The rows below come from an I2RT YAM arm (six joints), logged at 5 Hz.
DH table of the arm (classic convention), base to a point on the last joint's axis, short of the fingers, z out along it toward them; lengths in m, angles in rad. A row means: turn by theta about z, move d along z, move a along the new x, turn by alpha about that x. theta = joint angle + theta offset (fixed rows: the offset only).
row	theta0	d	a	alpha
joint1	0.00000	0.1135	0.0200	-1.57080
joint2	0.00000	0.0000	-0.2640	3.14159
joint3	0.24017	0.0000	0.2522	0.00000
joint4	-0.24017	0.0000	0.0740	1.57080
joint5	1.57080	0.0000	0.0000	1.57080
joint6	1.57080	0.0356	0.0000	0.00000
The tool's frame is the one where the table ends.
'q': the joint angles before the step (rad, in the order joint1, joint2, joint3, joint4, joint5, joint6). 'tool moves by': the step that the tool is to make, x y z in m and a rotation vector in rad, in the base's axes. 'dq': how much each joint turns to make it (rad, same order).
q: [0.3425 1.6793 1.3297 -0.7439 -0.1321 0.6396]
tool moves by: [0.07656 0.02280 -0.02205 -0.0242 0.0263 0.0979]
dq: [-0.0128 0.3330 0.3484 -0.0643 -0.0357 -0.1069]
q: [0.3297 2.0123 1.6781 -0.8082 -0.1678 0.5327]
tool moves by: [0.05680 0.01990 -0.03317 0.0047 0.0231 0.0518]
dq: [-0.0014 0.2843 0.3205 -0.0647 -0.0323 -0.0447]
